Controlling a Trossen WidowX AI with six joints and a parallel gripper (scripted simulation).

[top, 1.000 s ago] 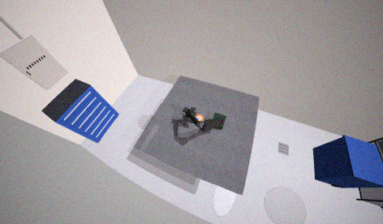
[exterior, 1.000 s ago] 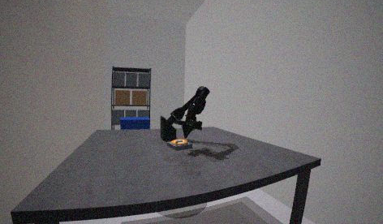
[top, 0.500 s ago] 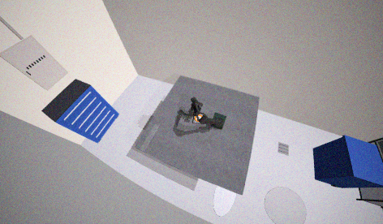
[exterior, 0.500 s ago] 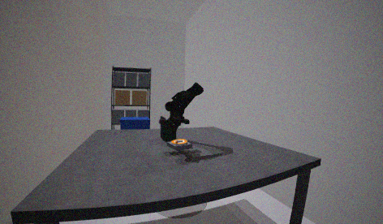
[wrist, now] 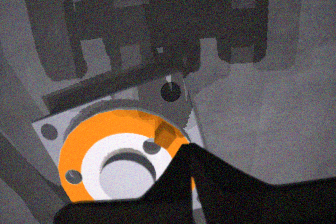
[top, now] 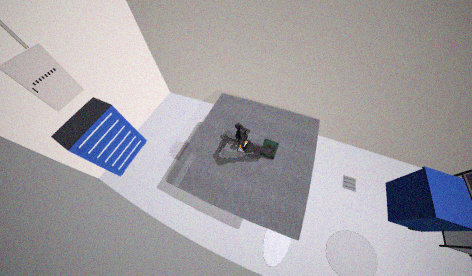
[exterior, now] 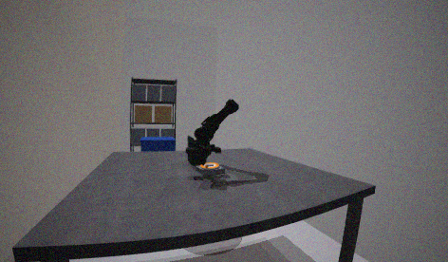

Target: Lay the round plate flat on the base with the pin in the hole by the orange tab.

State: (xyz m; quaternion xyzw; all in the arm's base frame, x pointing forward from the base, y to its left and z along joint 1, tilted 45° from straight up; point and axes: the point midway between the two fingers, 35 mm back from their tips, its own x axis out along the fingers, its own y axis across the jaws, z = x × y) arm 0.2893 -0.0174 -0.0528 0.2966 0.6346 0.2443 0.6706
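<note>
The grey base is 50 mm to the left of my gripper tip, 20 mm below it and 20 mm behind it.
</note>
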